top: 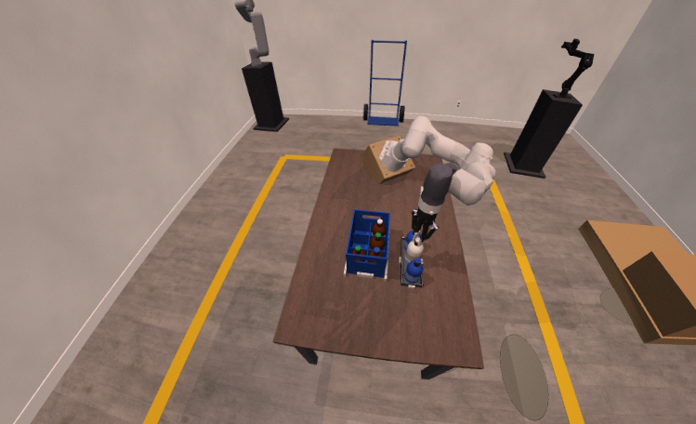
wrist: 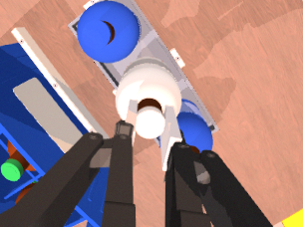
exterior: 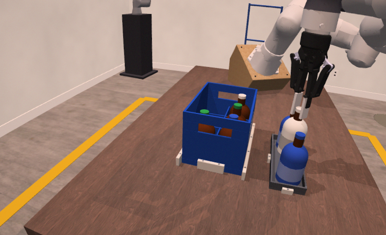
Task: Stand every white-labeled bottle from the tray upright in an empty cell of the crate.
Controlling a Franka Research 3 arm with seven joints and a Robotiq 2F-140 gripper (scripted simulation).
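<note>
Now: hand 9 cm above the white-labeled bottle. The rest, counted from my hand: blue-labeled bottle 9 cm ahead, 1 cm to the left, 12 cm below; then blue crate 1 cm behind, 23 cm to the right, 12 cm below.
</note>
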